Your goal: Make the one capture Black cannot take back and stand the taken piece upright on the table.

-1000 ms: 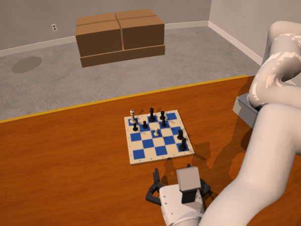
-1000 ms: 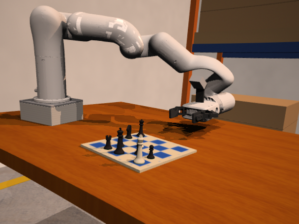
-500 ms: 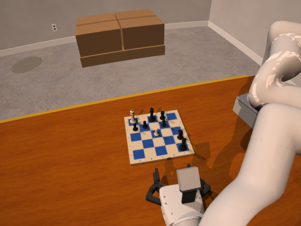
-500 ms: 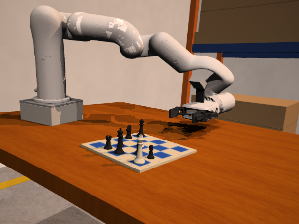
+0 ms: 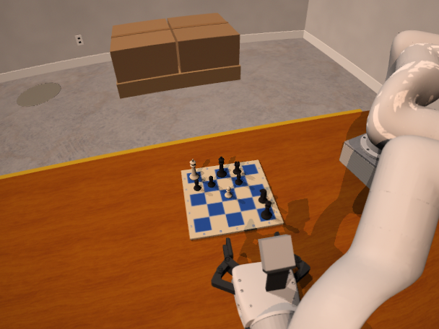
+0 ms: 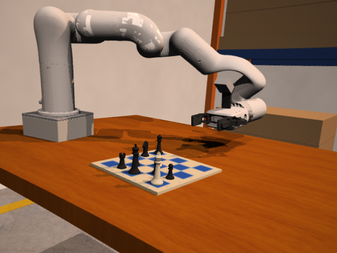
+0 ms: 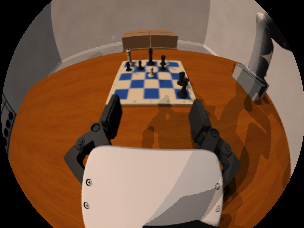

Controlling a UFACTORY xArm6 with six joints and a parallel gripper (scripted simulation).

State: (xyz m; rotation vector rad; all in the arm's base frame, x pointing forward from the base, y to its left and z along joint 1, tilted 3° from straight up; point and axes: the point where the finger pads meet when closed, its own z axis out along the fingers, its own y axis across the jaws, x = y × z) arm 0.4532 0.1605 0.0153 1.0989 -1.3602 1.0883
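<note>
The tall white piece lies 50 mm ahead of my hand, 280 mm to the right of it and 60 mm below it. The rest, counted from my hand: white pawn: 20 mm behind, 190 mm to the right, 80 mm below; then blue-and-cream chessboard: 20 mm behind, 200 mm to the right, 90 mm below; then black tall piece: 20 mm behind, 270 mm to the right, 60 mm below.
</note>
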